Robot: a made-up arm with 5 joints.
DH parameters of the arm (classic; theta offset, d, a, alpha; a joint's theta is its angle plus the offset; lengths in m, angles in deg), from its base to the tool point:
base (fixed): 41.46 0 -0.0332 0
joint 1: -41.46 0.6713 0.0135 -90
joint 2: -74.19 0 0.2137 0
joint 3: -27.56 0 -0.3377 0
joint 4: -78.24 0.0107 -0.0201 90
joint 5: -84.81 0 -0.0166 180
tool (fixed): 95.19 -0.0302 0 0
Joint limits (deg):
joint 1: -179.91..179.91
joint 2: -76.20..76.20
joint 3: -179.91..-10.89
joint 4: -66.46..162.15
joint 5: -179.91..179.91
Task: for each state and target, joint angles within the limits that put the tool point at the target. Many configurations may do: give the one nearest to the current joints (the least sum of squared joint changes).
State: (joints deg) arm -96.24 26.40 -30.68 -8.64 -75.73
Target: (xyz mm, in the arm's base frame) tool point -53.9 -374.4 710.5
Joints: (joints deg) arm -97.33 -11.68 -37.84 -9.75 -75.81
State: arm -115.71 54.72 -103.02 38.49 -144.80
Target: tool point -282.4 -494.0 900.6
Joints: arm -118.32 37.55 -133.91 31.14 -149.31
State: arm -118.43 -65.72 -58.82 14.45 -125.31
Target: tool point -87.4 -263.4 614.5
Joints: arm -105.13 -19.19 -13.15 16.73 -124.22
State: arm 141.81 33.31 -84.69 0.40 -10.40
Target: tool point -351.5 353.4 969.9
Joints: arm 127.88 23.91 -121.47 1.80 -6.88
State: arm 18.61 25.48 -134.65 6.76 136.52
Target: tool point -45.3 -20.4 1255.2
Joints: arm -2.83 -10.25 -162.40 0.58 122.41
